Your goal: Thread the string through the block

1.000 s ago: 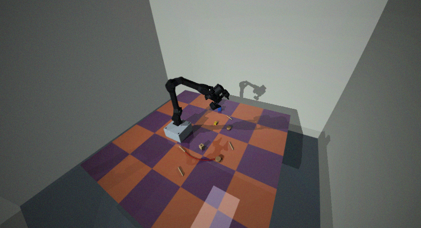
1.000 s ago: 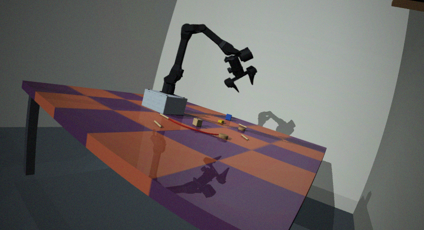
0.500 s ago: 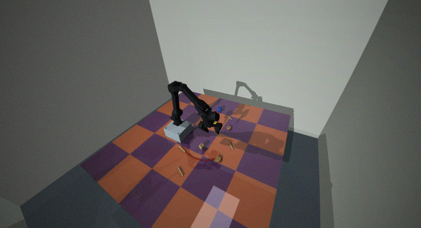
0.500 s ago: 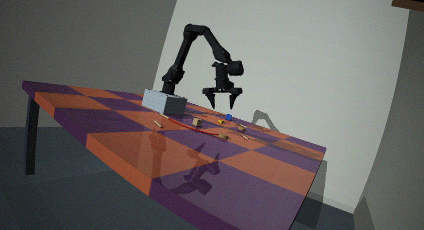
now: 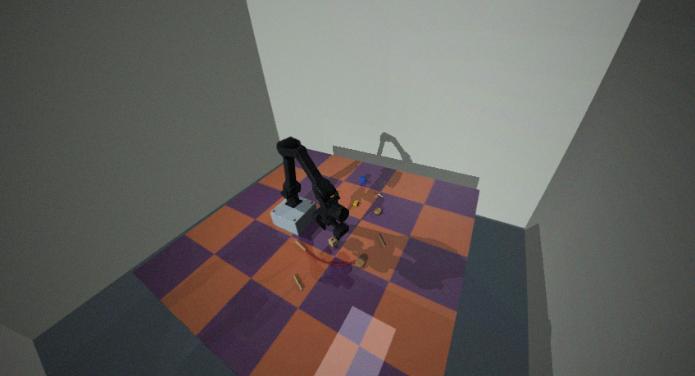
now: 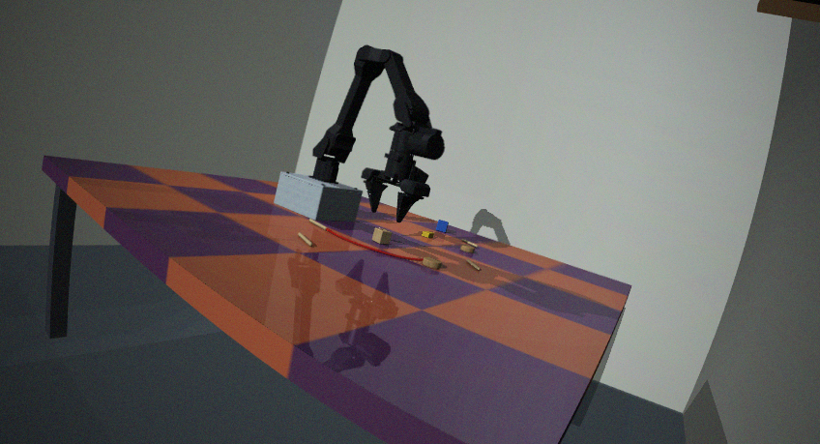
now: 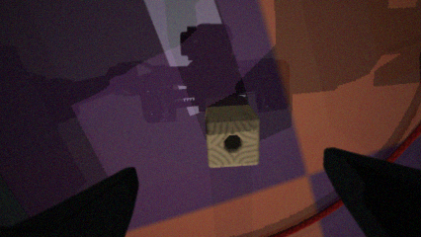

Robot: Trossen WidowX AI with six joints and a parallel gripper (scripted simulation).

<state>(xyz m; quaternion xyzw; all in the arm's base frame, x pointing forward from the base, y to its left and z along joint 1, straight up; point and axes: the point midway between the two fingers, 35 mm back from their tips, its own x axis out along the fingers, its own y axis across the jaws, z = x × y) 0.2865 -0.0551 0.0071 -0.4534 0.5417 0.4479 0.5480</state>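
Now: the wooden block 4 cm below my gripper tip. Also, from my gripper tip: yellow piece: 29 cm to the left, 5 cm below, 5 cm behind; then thin wooden stick: 11 cm behind, 10 cm to the right, 6 cm below; then blue cube: 50 cm to the left, 12 cm behind, 4 cm below.
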